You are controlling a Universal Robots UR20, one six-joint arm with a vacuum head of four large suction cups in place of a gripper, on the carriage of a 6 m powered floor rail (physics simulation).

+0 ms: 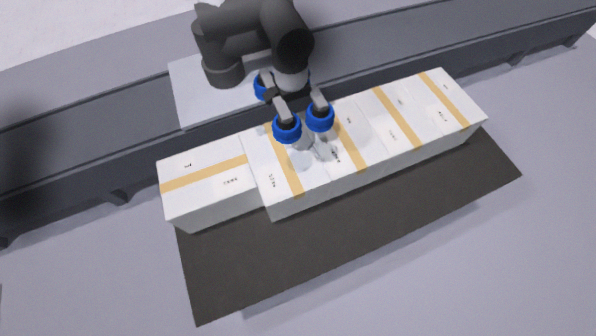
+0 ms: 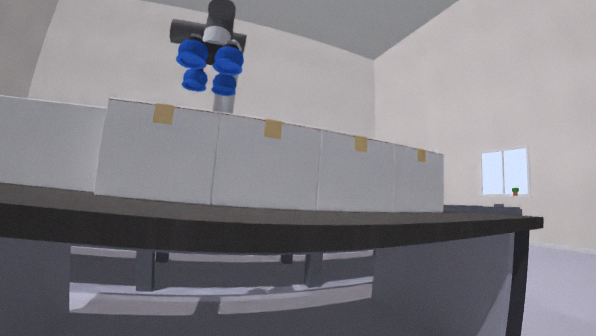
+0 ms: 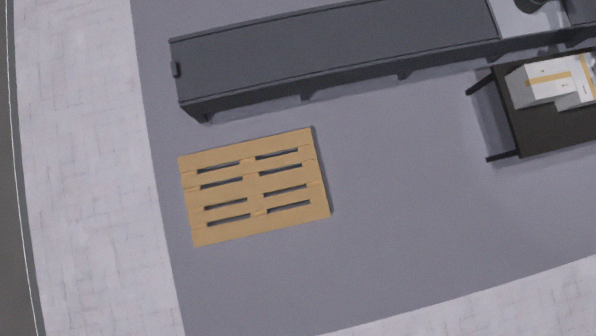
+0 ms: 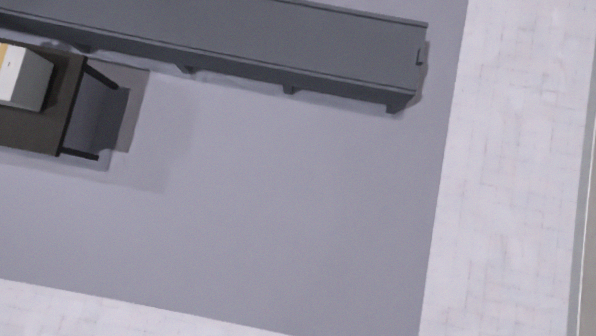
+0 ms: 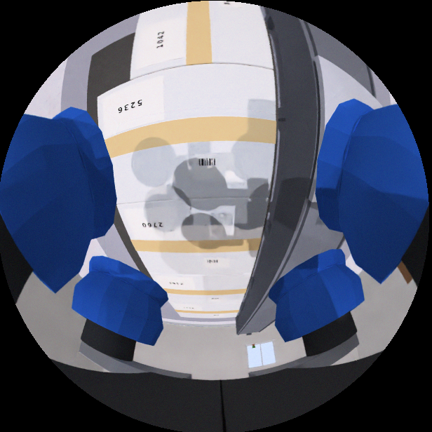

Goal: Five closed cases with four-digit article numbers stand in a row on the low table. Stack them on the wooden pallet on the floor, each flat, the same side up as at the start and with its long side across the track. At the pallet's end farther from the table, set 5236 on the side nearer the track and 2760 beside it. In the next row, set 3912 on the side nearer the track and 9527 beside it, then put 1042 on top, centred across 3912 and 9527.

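Where they show: hand, its tool point: (image 1: 292, 105) (image 2: 209, 78); arm's base, origin of its link: (image 1: 226, 75) (image 3: 526, 1).
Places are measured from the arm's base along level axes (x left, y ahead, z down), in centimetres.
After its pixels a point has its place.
Five white taped cases stand in a row on the dark table (image 1: 300, 255) {x 1.7, y 119.0, z 4.0 cm} (image 2: 260, 236) {x 30.0, y 130.0, z 5.7 cm}. Case 1042 (image 1: 207, 187) {x -24.3, y 82.9, z -20.0 cm} (image 2: 47, 145) {x -24.0, y 90.4, z -7.4 cm} (image 5: 240, 35) is at one end, turned a quarter against the others. Case 5236 (image 1: 265, 172) {x 0.0, y 85.8, z -20.0 cm} (image 2: 155, 160) {x 9.0, y 99.9, z -5.6 cm} (image 5: 200, 100) stands against it, then case 2760 (image 1: 371, 146) {x 47.0, y 91.9, z -20.0 cm} (image 2: 270, 172) {x 38.3, y 100.0, z -5.6 cm}. A fourth case (image 1: 382, 120) {x 59.1, y 81.5, z -20.0 cm} (image 2: 357, 177) {x 65.9, y 100.0, z -6.6 cm} and a fifth case (image 1: 452, 106) {x 96.8, y 87.3, z -20.0 cm} (image 2: 419, 185) {x 94.6, y 99.9, z -6.0 cm} follow, their numbers too blurred to read. My vacuum head (image 1: 295, 102) {x 17.6, y 74.0, z -41.0 cm} (image 2: 210, 69) {x 17.6, y 74.0, z -41.0 cm} hangs above 5236 and 2760, holding nothing. The wooden pallet (image 3: 240, 147) {x -269.4, y 64.1, z 42.7 cm} bears no case.
The floor rail (image 1: 75, 110) (image 3: 325, 45) (image 4: 250, 40) runs along the cases' rear side. The arm's base stands on the light carriage plate (image 1: 189, 102) {x -26.7, y 12.8, z 0.0 cm}. The pallet lies beside the rail near one end, apart from the table. Table legs (image 3: 480, 85) {x -28.3, y 51.0, z 56.9 cm} (image 4: 102, 75) show at both table ends.
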